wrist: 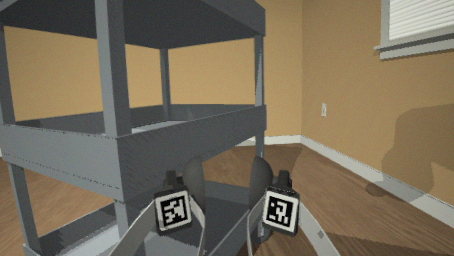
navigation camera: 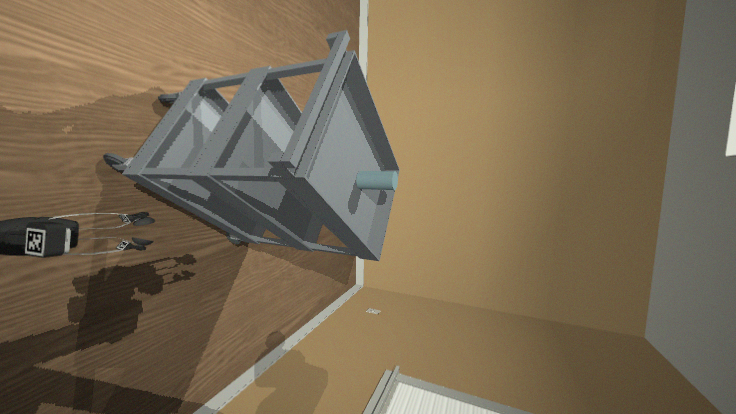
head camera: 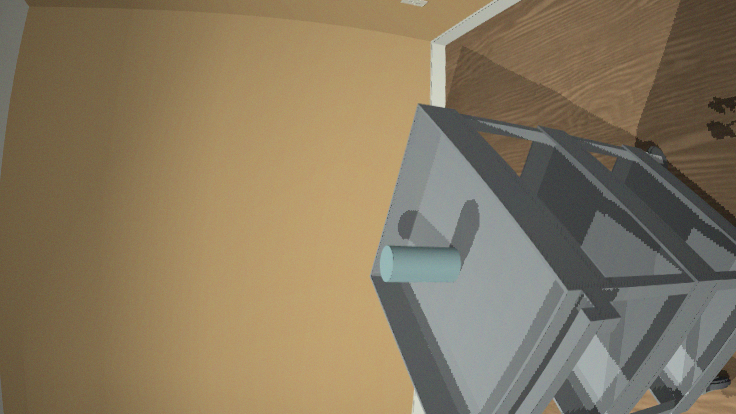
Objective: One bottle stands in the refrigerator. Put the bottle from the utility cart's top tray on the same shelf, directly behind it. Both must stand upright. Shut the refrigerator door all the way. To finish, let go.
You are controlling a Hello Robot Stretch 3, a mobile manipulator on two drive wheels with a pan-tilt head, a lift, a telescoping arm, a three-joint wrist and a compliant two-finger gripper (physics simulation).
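Frame: origin at the robot's base, x right, y ahead, z up, level; centimetres.
Seen in the pictures: gripper, fingertip midpoint: (wrist: 227, 175) (navigation camera: 152, 230).
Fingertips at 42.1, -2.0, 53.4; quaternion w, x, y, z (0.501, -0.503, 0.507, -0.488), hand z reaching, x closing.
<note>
Offsets run from my fingertips to a thing's top centre, as dx, dy, dz. "pt": to the spot under its first point.
The bottle @(+57.4, +19.9, +40.3) (head camera: 421, 264) (navigation camera: 377, 180) is a plain pale teal cylinder. It stands upright near a back corner of the top tray (head camera: 488, 288) (navigation camera: 329, 139) of the grey utility cart. My gripper (navigation camera: 143, 230) (wrist: 227, 175) is open, with nothing between its fingers. It is beside the cart, apart from the bottle and lower than the top tray. In the wrist view the cart's middle tray @(pt +20.0, +10.7, -3.1) (wrist: 165, 150) is ahead and to the left of the fingers, and the top tray's underside shows above. The refrigerator, its door and the bottle inside it do not show.
The cart has two lower trays, corner posts, a push handle (head camera: 555, 355) (navigation camera: 316, 97) and casters. Tan walls (head camera: 231, 205) (navigation camera: 504, 154) stand behind it, meeting in a corner. A window (navigation camera: 442, 401) (wrist: 425, 20) is in the wall to the right, with a small outlet (wrist: 324, 110) nearby.
</note>
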